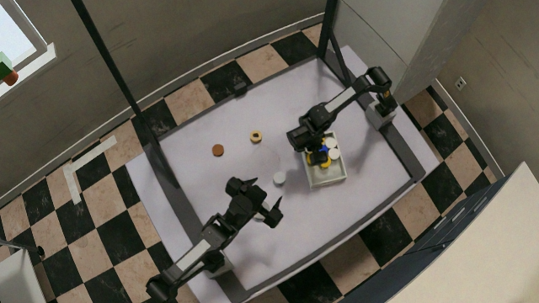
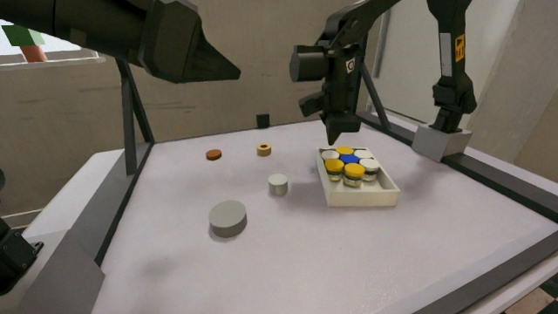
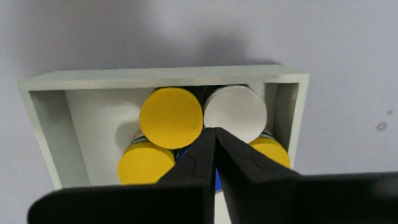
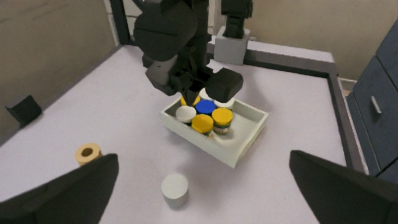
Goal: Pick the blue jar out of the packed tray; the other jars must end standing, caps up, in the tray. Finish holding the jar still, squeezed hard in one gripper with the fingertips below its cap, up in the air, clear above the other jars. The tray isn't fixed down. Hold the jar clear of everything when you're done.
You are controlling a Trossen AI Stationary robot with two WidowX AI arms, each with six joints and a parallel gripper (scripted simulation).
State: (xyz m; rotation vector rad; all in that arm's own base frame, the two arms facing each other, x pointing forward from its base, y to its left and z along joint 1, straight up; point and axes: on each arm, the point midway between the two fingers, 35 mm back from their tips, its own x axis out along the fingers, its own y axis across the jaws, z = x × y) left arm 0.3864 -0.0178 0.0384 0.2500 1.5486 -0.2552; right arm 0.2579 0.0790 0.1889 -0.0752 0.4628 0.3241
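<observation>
Now: the blue jar 30 mm ahead of my left hand, 40 mm to the left of it and 90 mm below it. From my left hand the other things lie so: wide grey disc: 40 mm ahead, 280 mm to the right, 110 mm below; then tan ring: 190 mm behind, 100 mm to the right, 110 mm below; then brown disc: 250 mm behind, 250 mm to the right, 110 mm below.
</observation>
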